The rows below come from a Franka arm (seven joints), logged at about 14 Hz.
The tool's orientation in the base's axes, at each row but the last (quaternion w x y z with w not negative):
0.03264, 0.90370, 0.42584, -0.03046
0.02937, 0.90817, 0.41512, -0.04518
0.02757, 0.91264, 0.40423, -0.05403
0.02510, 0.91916, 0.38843, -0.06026
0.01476, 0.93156, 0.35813, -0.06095
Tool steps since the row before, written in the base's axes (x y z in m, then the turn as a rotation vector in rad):
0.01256, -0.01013, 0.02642, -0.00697, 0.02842, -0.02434
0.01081, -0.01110, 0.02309, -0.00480, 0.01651, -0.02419
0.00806, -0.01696, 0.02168, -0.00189, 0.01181, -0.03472
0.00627, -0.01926, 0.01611, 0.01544, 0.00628, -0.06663
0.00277, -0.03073, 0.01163, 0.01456, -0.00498, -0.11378
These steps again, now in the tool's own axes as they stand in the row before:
-0.00198, 0.01700, -0.02580, 0.01940, -0.02424, 0.02202
-0.00376, 0.01580, -0.02257, 0.01185, -0.01481, 0.02283
-0.00971, 0.01751, -0.02054, 0.01162, -0.00956, 0.03350
-0.01146, 0.01791, -0.01475, 0.02381, 0.00674, 0.06407
-0.01985, 0.02450, -0.00964, 0.02153, 0.01528, 0.11174

